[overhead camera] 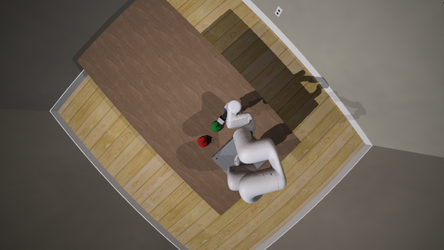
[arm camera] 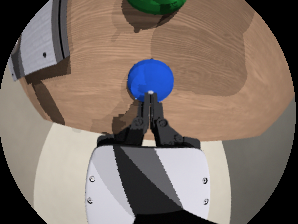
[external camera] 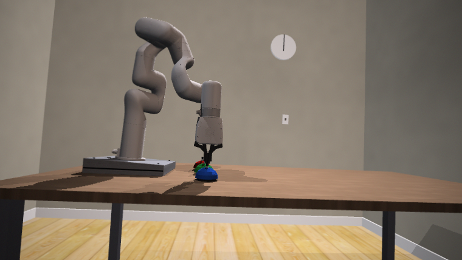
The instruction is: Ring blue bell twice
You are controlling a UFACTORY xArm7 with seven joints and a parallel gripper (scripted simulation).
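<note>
The blue bell is 40 mm below my hand. The rest, counted from my hand: red bell (70 mm behind, 310 mm to the left, 40 mm below); green bell (40 mm behind, 150 mm to the left, 40 mm below).
</note>
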